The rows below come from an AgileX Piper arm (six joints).
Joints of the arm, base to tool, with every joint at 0 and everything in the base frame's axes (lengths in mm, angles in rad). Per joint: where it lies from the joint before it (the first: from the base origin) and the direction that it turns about. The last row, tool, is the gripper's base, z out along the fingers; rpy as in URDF.
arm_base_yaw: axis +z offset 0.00 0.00 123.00
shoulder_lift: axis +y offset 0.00 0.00 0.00
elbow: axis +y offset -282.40 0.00 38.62
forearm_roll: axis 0.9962 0 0.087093 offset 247.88 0.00 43.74
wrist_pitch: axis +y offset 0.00 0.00 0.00
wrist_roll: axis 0.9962 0 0.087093 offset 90.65 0.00 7.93
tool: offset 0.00 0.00 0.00 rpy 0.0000 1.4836 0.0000
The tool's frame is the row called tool.
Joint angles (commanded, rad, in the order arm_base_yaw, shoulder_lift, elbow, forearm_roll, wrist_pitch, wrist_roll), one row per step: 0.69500 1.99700 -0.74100 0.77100 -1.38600 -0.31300; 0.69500 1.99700 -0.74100 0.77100 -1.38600 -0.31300; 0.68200 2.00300 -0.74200 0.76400 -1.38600 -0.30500; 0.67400 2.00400 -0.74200 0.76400 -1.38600 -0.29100; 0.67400 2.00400 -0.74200 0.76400 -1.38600 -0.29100; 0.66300 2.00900 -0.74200 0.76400 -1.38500 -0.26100; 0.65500 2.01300 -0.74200 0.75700 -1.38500 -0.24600; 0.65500 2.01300 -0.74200 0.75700 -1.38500 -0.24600; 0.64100 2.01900 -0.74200 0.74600 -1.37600 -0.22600; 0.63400 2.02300 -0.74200 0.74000 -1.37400 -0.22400; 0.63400 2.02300 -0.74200 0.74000 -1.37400 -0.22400; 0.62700 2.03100 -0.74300 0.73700 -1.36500 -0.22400; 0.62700 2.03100 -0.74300 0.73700 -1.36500 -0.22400; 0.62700 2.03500 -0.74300 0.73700 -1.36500 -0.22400; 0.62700 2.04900 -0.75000 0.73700 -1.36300 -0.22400
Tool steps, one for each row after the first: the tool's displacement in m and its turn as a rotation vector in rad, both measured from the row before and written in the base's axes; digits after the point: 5 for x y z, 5 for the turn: 0.00000 0.00000 0.00000 0.00000 0.00000 0.00000; 0.00247 -0.00304 -0.00166 0.00266 0.00159 -0.00570; 0.00132 -0.00239 -0.00034 0.01326 -0.00026 -0.00654; 0.00000 0.00000 0.00000 0.00000 0.00000 0.00000; 0.00187 -0.00322 -0.00177 0.02669 0.00238 -0.00768; 0.00138 -0.00177 -0.00118 0.01032 0.00020 -0.00004; 0.00000 0.00000 0.00000 0.00000 0.00000 0.00000; 0.00244 -0.00305 -0.00256 0.01350 0.00917 0.00037; 0.00119 -0.00155 -0.00140 -0.00205 0.00364 -0.00075; 0.00000 0.00000 0.00000 0.00000 0.00000 0.00000; 0.00145 -0.00150 -0.00326 -0.00438 0.01371 -0.00200; 0.00000 0.00000 0.00000 0.00000 0.00000 0.00000; 0.00005 0.00004 -0.00136 -0.00235 0.00324 0.00000; 0.00142 0.00106 -0.00370 -0.00396 0.00761 0.00048
